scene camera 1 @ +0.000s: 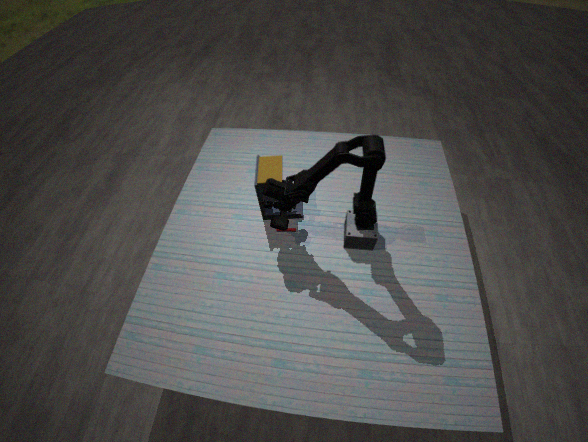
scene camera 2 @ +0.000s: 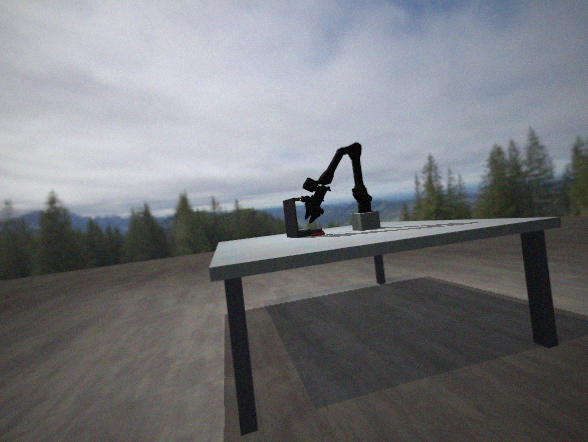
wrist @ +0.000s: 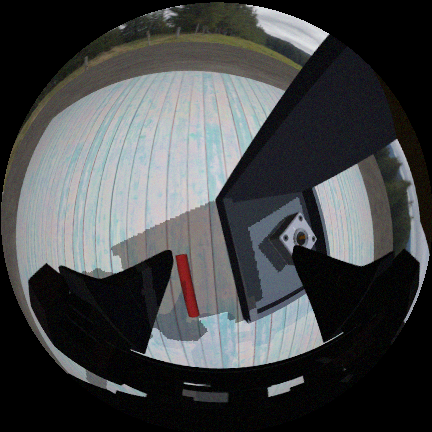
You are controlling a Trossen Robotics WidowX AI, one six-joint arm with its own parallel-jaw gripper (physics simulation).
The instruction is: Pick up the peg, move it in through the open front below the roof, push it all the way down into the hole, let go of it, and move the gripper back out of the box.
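Frame: origin at the arm's base, x back, y left, z down, level; millimetres.
Seen in the pictures: gripper, fingertip midpoint: point(scene camera 1: 276, 211) point(scene camera 2: 307, 221) point(wrist: 234, 255); arm's base, link origin: point(scene camera 1: 364, 222) point(scene camera 2: 365, 212).
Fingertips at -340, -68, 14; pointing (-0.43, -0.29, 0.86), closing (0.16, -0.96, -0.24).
Pixels of each thing's top centre, then the offset from my fingertips to it, as dx, dy, dz. "spot": a spot on its surface instead. Level surfaces: height alone.
- red peg, top centre: point(wrist: 186, 288) point(scene camera 1: 286, 228) point(scene camera 2: 317, 233) +36, +40, +70
- dark box, top centre: point(scene camera 1: 278, 168) point(scene camera 2: 300, 198) +16, -98, -140
- yellow roof, surface spot: point(scene camera 1: 270, 169) spot: -13, -93, -139
- pale striped table, surface height: dz +84
The red peg point(scene camera 1: 286, 230) point(scene camera 2: 317, 234) point(wrist: 187, 285) lies flat on the table beside the box, in shadow. The dark box point(scene camera 2: 290, 218) point(wrist: 330, 125) stands upright, with a yellow roof point(scene camera 1: 270, 169) on top. On its floor is a grey block with a round hole, whose silver top point(wrist: 290, 240) shows in the wrist view. My gripper point(scene camera 2: 314, 219) point(wrist: 234, 255) is open and empty, above the table and the box floor. In the wrist view the peg shows just right of the left fingertip, and the right fingertip overlaps the block's edge. In scene camera 1 the arm hides the fingers and part of the box.
The pale striped table point(scene camera 1: 225, 310) point(scene camera 2: 260, 255) carries the box and the arm's grey base point(scene camera 1: 361, 240) point(scene camera 2: 366, 221), which stands to the right of the box in both scene views. The box's tall side wall rises close to the gripper. The arm's shadow falls across the table.
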